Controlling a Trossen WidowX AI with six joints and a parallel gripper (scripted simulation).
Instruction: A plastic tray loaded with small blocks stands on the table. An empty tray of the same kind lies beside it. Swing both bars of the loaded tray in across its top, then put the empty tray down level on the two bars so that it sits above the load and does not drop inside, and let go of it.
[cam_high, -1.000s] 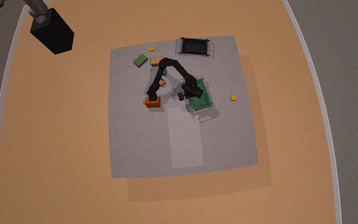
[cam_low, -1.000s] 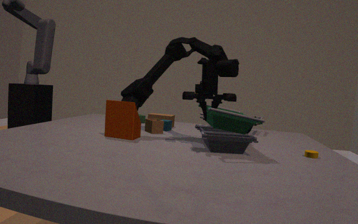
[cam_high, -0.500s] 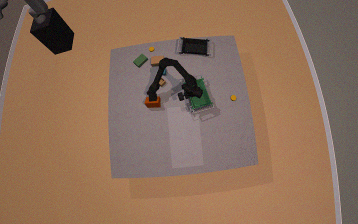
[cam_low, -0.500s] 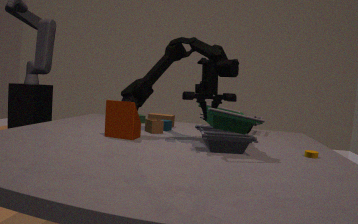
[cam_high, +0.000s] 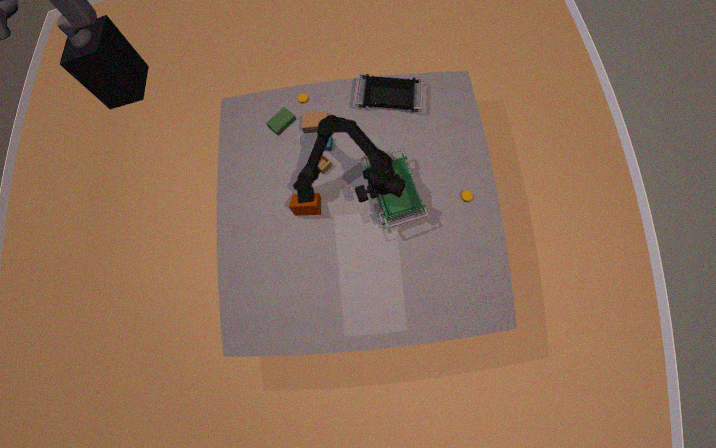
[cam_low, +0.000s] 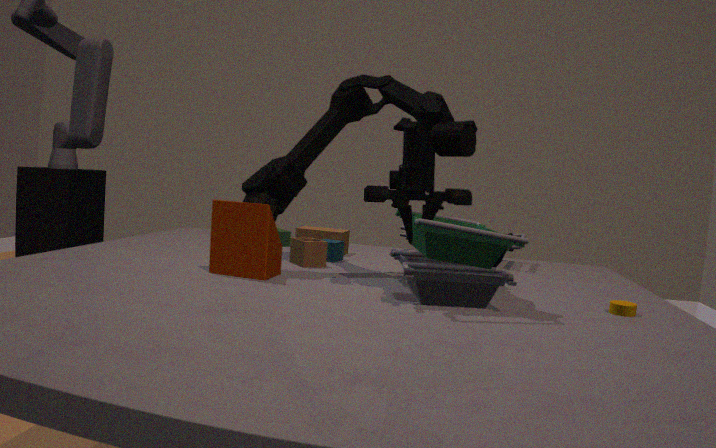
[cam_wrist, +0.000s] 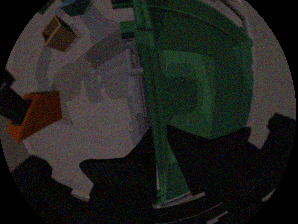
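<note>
My gripper tip is 70 mm short of the green tray, 30 mm below it and 10 mm to the right of it. Also, from my gripper tip: small box: 240 mm behind, 200 mm to the left, 70 mm below; cyan block: 300 mm to the left, 210 mm behind, 70 mm below; tan block: 420 mm to the left, 250 mm behind, 60 mm below.
</note>
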